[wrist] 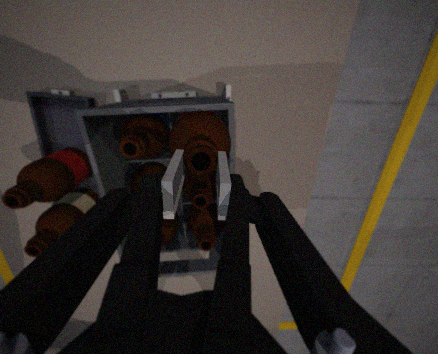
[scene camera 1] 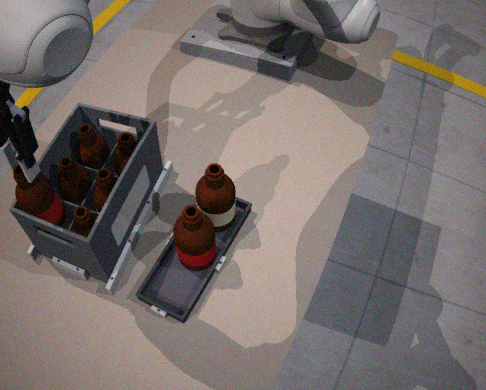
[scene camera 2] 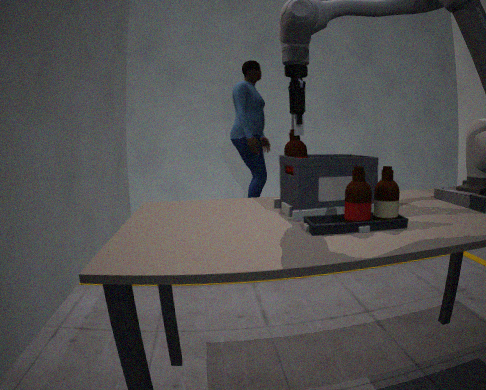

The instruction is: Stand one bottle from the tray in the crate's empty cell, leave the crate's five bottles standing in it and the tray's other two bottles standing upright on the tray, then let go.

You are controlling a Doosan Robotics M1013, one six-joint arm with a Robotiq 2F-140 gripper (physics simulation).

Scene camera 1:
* my gripper: 26, 172
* red-labelled bottle: 194, 233
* cream-labelled bottle: 215, 192
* brown red-labelled bottle: 39, 198
